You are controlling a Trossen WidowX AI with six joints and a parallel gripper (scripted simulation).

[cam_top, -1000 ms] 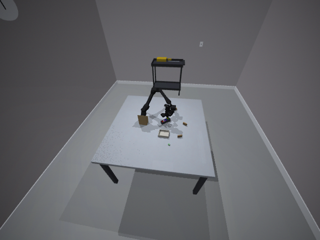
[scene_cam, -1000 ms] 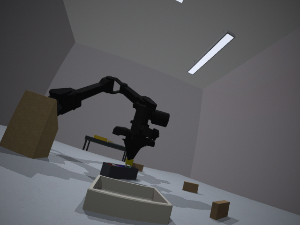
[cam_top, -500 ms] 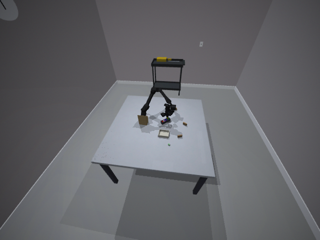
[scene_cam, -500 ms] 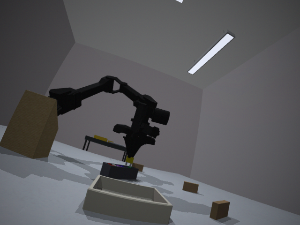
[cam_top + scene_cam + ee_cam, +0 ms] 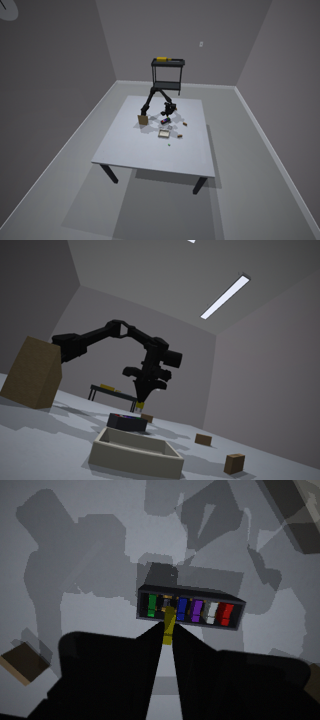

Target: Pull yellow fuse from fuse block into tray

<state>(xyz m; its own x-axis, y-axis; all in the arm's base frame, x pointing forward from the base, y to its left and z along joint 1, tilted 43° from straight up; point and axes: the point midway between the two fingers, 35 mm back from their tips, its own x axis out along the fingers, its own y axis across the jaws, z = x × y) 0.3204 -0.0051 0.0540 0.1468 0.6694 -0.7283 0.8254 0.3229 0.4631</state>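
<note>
My gripper tip is 5 cm past the tray, 24 cm to the left of it and 9 cm above it. Round my gripper tip: yellow fuse: 1 cm below.
</note>
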